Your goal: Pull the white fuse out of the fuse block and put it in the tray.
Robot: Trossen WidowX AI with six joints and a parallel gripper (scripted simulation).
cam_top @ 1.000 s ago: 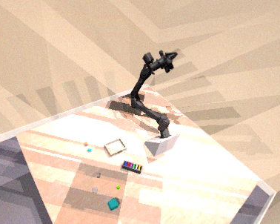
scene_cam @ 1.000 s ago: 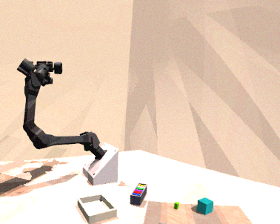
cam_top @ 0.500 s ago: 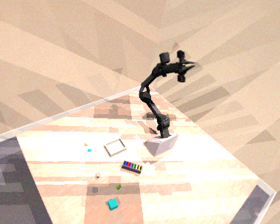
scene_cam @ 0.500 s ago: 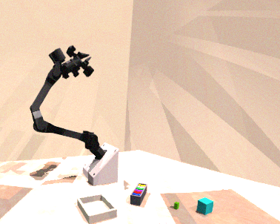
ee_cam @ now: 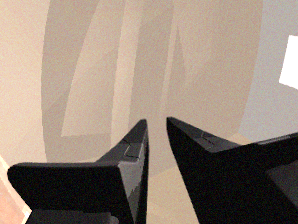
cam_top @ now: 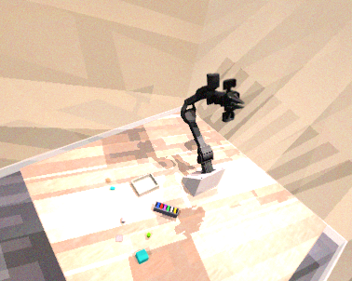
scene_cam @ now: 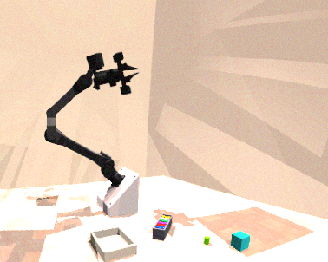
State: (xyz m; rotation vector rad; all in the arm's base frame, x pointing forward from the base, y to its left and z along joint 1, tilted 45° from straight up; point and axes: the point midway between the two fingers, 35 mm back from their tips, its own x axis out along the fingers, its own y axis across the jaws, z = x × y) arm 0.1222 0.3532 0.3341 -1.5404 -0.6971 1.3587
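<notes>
My gripper tip is 250 mm short of the white fuse, 30 mm to the left of it and 610 mm above it. Round my gripper tip: small green piece: 420 mm ahead, 620 mm below; then grey tray: 250 mm ahead, 250 mm to the right, 630 mm below; then cyan cube: 510 mm ahead, 60 mm to the left, 610 mm below.
</notes>
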